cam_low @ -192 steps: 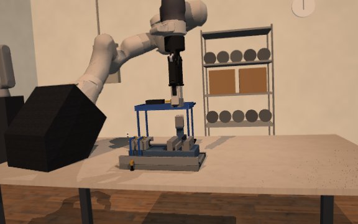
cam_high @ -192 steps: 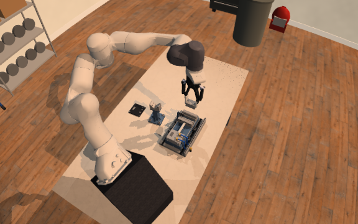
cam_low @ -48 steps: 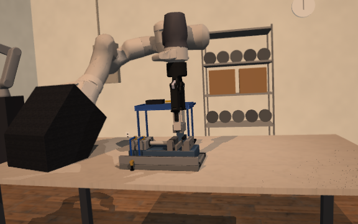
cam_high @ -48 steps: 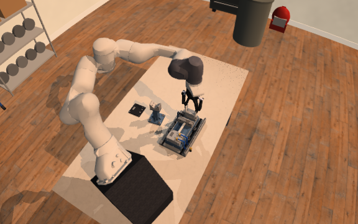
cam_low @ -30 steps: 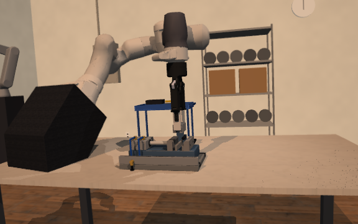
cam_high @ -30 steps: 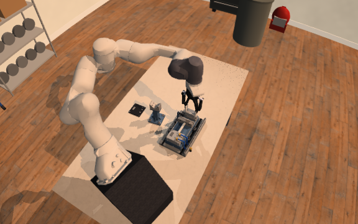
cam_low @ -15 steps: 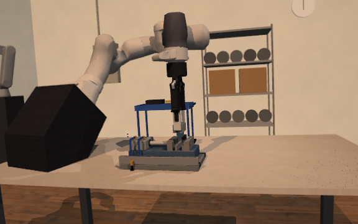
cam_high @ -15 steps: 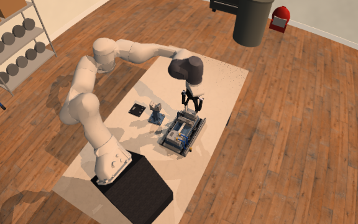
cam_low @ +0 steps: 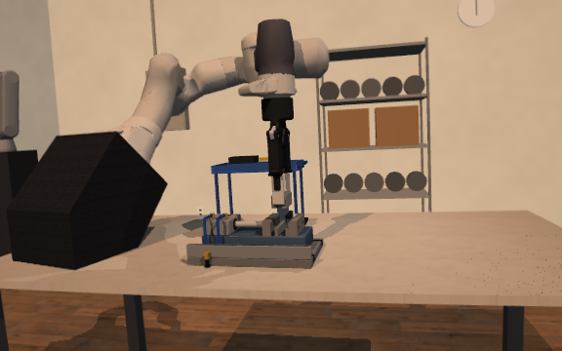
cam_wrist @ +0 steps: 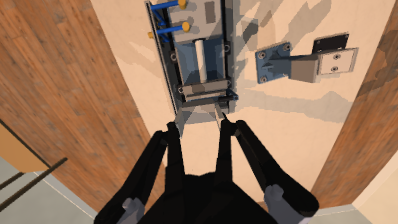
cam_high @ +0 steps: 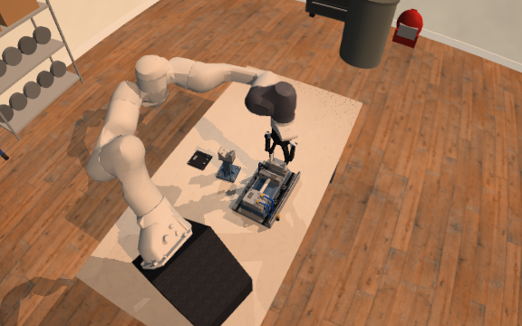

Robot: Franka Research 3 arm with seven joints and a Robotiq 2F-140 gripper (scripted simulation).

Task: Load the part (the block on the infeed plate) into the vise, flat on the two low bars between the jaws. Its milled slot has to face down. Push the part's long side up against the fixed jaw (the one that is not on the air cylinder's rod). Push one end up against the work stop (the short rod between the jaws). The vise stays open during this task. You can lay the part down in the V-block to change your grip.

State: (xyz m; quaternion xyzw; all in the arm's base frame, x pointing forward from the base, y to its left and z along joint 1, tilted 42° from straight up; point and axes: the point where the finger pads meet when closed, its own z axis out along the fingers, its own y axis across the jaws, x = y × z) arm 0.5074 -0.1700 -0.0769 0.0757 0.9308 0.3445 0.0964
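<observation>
The part is 3 cm below my hand. The rest, counted from my hand: vise (7 cm behind, 2 cm to the left, 13 cm below); then dark infeed plate (3 cm behind, 39 cm to the left, 16 cm below).
</observation>
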